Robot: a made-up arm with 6 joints.
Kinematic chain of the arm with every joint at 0, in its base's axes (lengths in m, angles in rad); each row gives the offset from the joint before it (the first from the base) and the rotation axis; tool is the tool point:
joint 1: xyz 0 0 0.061 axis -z
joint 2: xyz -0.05 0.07 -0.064 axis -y
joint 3: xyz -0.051 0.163 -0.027 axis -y
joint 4: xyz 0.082 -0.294 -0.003 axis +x
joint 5: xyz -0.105 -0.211 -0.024 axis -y
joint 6: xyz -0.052 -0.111 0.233 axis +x
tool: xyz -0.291 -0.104 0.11
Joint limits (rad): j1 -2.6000..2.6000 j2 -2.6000..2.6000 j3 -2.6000..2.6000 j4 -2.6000..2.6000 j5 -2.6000..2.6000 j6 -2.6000..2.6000
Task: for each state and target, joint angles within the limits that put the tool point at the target. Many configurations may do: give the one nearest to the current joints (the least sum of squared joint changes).
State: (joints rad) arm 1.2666 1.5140 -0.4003 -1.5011 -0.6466 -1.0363
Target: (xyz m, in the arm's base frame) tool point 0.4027 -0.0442 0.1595
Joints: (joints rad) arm 1.6582 1.2939 -0.6560 -1.7519 -1.1654 -1.3905
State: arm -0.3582 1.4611 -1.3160 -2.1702 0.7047 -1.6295
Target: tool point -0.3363 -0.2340 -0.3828
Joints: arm -0.6268 1.9169 -0.8504 -2.0987 0.7798 -1.7039
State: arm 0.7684 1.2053 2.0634 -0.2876 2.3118 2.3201
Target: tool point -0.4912 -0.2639 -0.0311
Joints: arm 0.6391 1.3298 2.1651 -0.5566 2.4141 2.3454
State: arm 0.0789 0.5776 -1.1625 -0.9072 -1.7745 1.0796
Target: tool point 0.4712 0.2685 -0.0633
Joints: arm -0.6722 0.5921 -1.6029 -1.1000 -1.9065 0.6466
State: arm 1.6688 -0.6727 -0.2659 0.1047 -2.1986 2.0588
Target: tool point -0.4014 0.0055 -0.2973
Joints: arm 1.5776 -0.6692 -0.3413 0.4438 -2.6000 2.2791
